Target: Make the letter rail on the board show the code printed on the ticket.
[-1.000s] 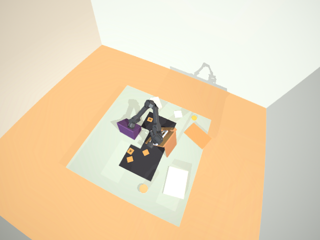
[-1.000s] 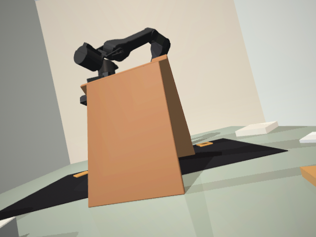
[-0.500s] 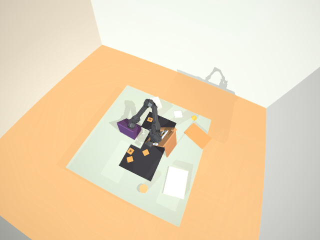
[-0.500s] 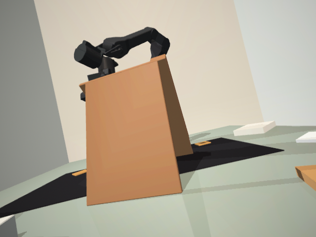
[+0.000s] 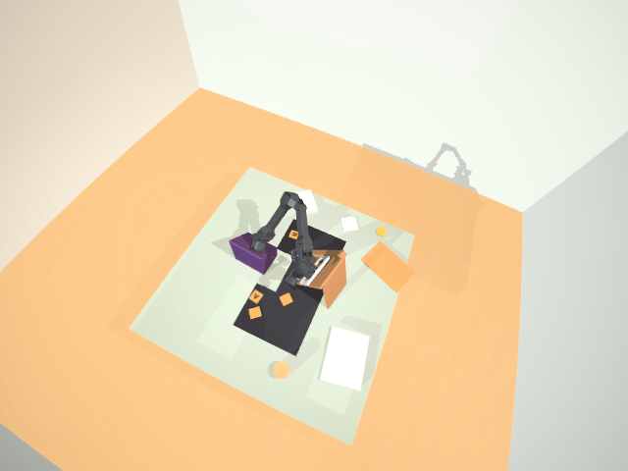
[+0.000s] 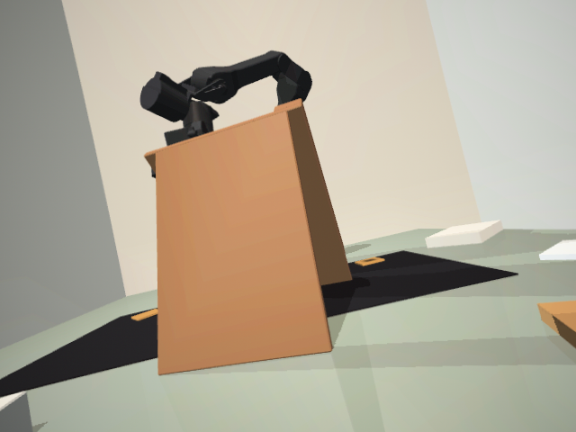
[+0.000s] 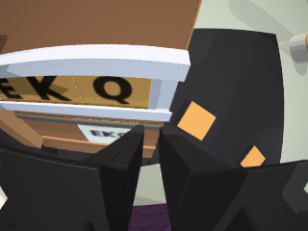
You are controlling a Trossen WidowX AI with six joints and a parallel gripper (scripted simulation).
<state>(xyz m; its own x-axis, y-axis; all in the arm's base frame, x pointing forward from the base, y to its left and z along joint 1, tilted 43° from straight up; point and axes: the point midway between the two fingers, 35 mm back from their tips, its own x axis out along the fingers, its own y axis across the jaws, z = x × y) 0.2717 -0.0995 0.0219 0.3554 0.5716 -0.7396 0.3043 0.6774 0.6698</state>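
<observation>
Now: the orange tile marked q 3 cm ahead of my gripper tip, 2 cm to the left of it and 2 cm below it. Round my gripper tip: white ticket (11 cm below, 6 cm to the left, 2 cm behind); black mat (20 cm below, 8 cm behind, 5 cm to the left); white block (36 cm ahead, 28 cm to the right, 19 cm below).
</observation>
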